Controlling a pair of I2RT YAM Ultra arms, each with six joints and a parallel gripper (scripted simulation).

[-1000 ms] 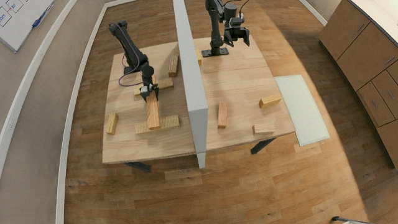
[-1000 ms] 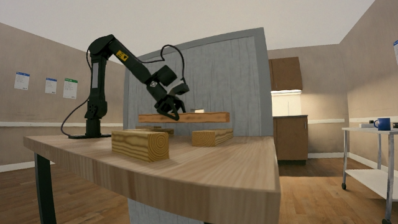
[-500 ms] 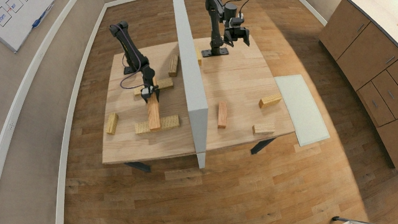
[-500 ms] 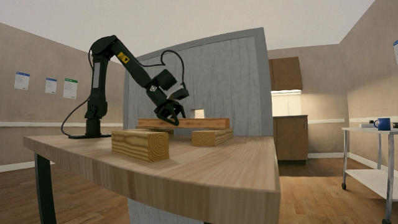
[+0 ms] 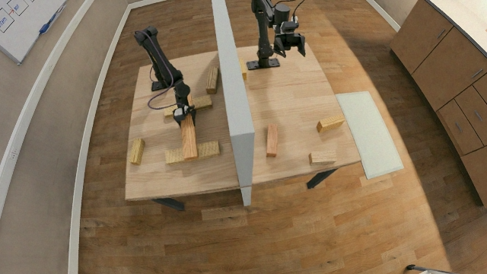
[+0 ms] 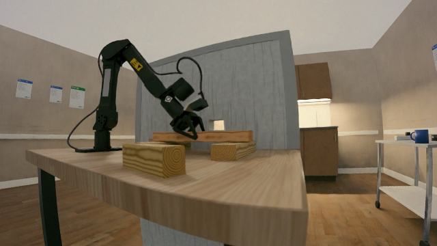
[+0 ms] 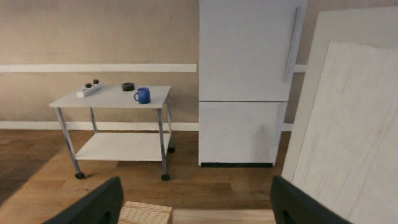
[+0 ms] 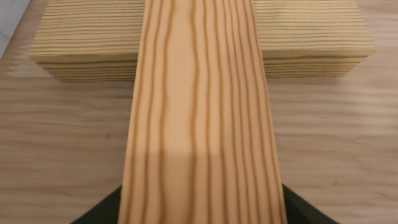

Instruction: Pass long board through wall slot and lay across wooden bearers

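Now: right hand 1 cm past the long board. Also, from my right hand: small block: 30 cm to the right, 6 cm ahead, 3 cm below.
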